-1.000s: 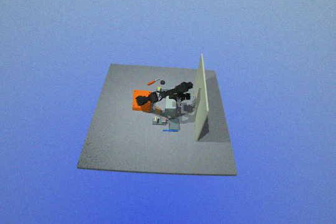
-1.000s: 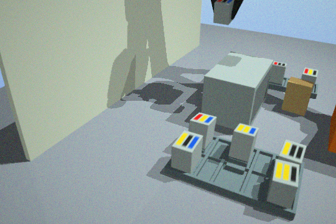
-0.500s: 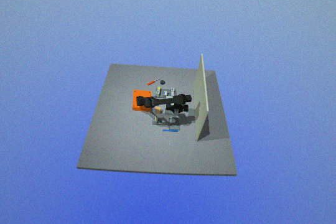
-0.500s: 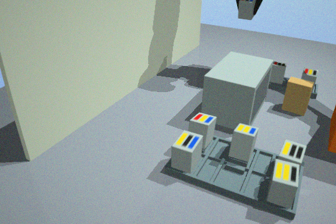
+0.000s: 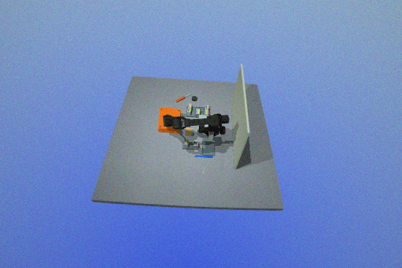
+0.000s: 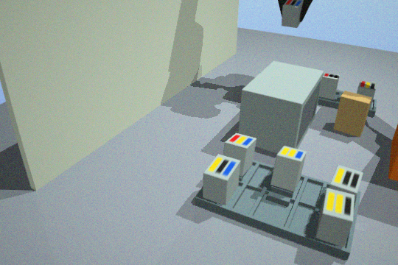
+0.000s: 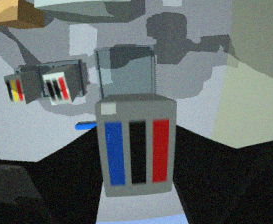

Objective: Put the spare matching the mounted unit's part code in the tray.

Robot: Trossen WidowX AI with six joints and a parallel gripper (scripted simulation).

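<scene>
My gripper tip is 160 mm above the grey tray. The rest, counted from my gripper tip: mounted unit: 190 mm to the left, 110 mm below, 60 mm behind; then tall pale wall: 190 mm to the left, 190 mm ahead, 60 mm above; then brown box: 170 mm behind, 130 mm below, 110 mm to the left.
</scene>
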